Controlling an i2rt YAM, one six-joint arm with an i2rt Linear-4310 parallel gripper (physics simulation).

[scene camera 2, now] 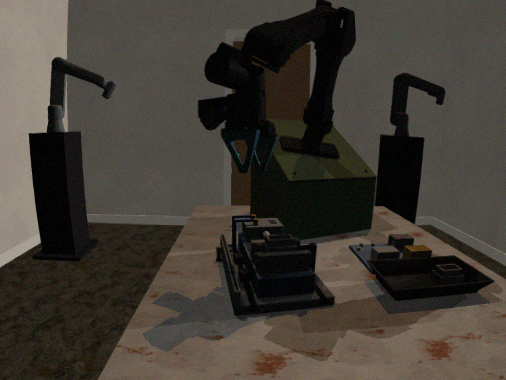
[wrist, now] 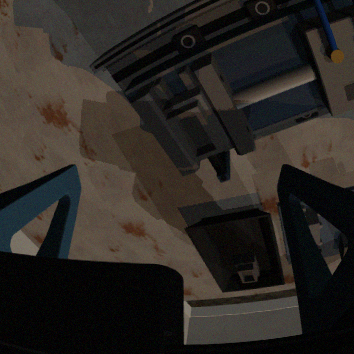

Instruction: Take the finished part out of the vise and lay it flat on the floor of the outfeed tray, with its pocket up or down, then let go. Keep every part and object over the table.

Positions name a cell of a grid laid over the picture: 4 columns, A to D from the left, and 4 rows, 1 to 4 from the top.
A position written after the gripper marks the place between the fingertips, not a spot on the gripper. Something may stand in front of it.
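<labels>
The gripper is visible in scene camera 2 (B2), and it also appears in the wrist view (C2).
</labels>
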